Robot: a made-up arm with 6 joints.
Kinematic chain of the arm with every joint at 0, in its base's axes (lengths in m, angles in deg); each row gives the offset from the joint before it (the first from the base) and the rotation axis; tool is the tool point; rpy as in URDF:
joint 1: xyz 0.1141 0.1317 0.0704 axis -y
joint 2: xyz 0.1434 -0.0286 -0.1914 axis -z
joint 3: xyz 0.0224 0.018 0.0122 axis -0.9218 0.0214 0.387
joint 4: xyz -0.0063 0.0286 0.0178 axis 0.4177 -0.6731 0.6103
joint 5: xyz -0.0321 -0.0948 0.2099 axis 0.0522 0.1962 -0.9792
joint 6: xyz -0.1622 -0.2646 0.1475 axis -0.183 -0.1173 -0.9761
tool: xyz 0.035 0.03 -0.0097 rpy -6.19 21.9 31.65
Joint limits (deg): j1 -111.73..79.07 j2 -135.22..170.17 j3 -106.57..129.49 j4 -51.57..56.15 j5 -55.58..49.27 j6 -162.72..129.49
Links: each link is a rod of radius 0.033 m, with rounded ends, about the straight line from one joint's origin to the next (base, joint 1, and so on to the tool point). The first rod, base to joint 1, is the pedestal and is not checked.
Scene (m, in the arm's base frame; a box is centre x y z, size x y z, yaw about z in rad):
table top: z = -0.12
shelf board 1: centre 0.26 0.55 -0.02 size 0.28 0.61 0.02 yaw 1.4
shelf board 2: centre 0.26 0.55 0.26 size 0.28 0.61 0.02 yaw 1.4
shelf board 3: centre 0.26 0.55 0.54 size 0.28 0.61 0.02 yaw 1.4
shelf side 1: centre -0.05 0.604 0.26 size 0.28 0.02 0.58 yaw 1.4
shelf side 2: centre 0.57 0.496 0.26 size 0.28 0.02 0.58 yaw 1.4
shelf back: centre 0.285 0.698 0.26 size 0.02 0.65 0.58 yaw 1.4
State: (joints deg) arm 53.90 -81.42 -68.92 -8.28 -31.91 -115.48
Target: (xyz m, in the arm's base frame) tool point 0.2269 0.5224 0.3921
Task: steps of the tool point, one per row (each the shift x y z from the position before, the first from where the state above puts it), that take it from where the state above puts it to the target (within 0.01 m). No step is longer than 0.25 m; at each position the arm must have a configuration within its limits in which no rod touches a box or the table.
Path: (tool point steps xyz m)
1: -0.1510 -0.0773 0.0139
2: -0.1833 -0.0267 -0.0031
3: -0.1885 0.0466 -0.0096
4: -0.1556 0.1257 -0.0027
5: -0.0833 0.1879 0.0128
6: 0.0175 0.2119 0.0266
7: 0.1236 0.1868 0.0266
8: 0.2075 0.1165 0.0045

